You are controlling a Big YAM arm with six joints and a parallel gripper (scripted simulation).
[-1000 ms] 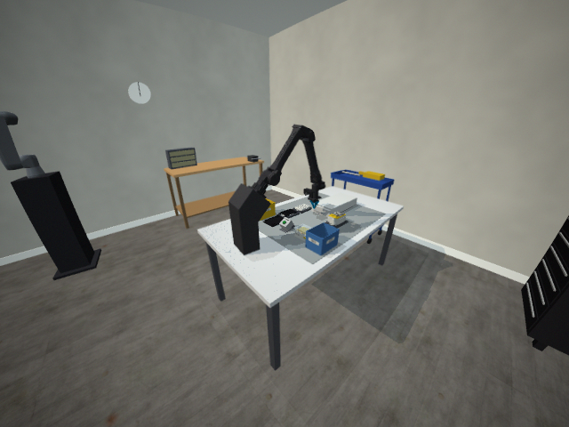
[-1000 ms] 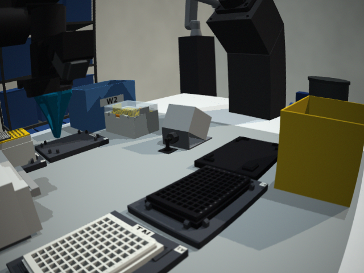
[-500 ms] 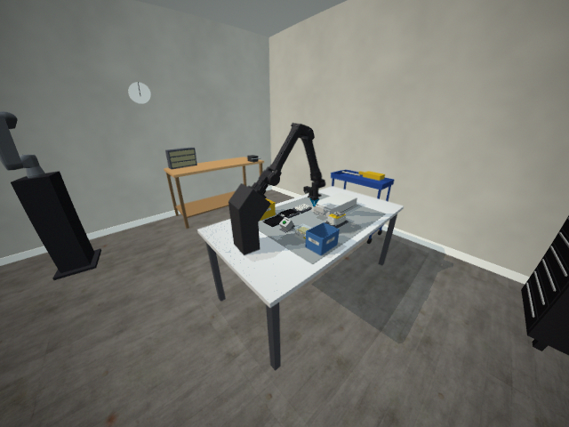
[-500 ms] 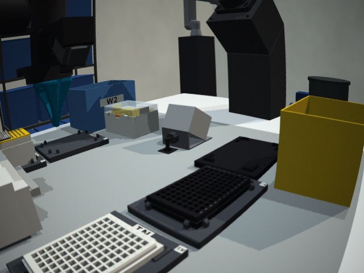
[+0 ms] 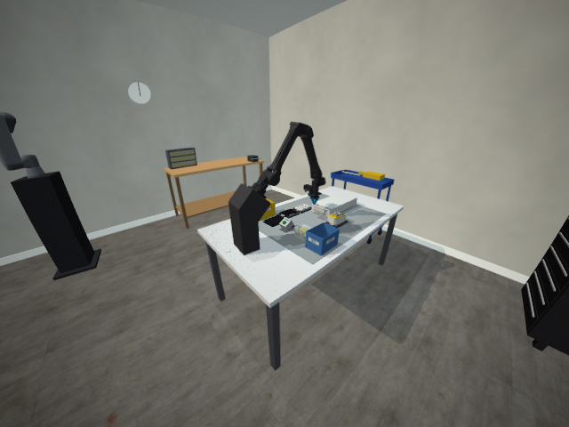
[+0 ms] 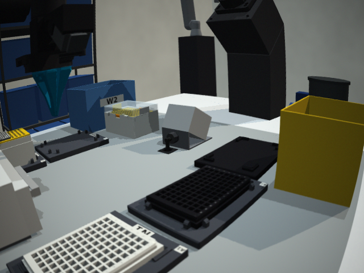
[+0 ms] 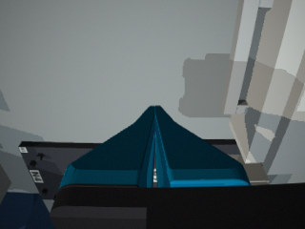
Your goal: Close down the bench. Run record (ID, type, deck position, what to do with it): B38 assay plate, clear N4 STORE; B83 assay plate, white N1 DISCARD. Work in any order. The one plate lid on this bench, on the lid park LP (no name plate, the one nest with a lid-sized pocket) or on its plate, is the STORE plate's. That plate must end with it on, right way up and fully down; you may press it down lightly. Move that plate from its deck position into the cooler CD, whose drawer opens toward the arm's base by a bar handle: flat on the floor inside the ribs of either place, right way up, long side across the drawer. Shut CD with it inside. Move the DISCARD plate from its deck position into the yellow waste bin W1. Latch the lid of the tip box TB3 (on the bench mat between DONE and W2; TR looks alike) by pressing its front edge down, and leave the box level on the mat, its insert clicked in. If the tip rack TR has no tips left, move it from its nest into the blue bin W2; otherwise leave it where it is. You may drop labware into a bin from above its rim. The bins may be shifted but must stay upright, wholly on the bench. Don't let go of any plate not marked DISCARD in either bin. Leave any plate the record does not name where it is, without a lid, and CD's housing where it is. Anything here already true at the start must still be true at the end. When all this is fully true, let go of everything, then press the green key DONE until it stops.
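Right now my hand is 50 mm short of the white plate, 200 mm to the right of it and 110 mm above it. Round my hand: tip rack TR (90 mm ahead, 180 mm to the right, 70 mm below); then clear plate lid (170 mm ahead, 20 mm to the left, 100 mm below); then clear plate (170 mm ahead, 20 mm to the left, 110 mm below).
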